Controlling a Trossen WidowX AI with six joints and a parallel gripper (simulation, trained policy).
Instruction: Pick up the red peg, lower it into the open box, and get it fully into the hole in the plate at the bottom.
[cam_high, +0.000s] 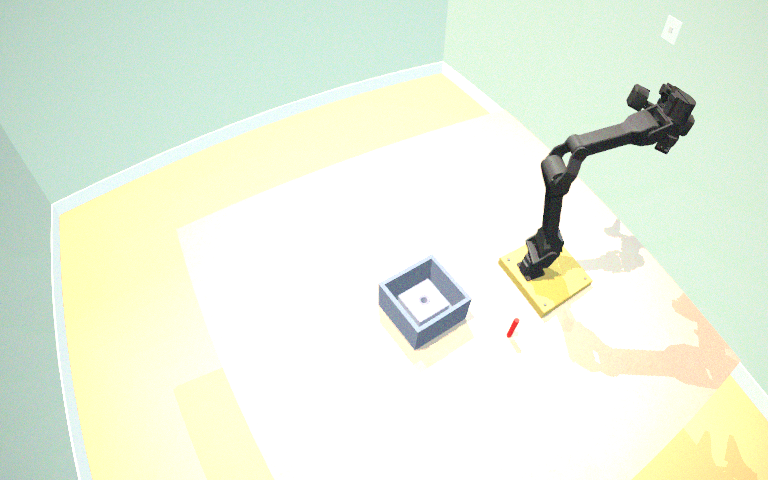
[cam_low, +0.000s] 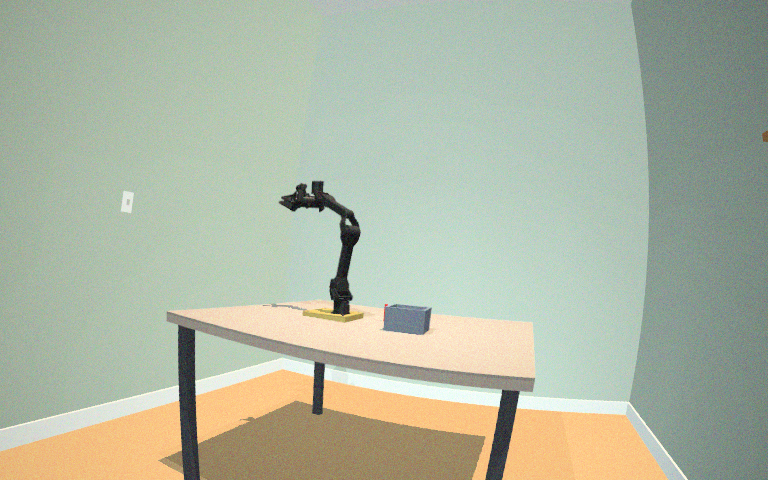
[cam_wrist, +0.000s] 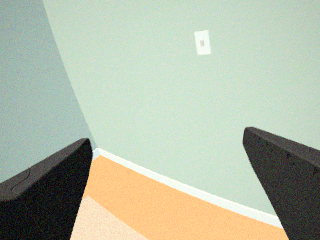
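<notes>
Right now the red peg is 50 cm ahead of my gripper tip, 23 cm to the left of it and 48 cm below it. Also, from my gripper tip: grey-blue box: 68 cm ahead, 8 cm to the left, 49 cm below.
</notes>
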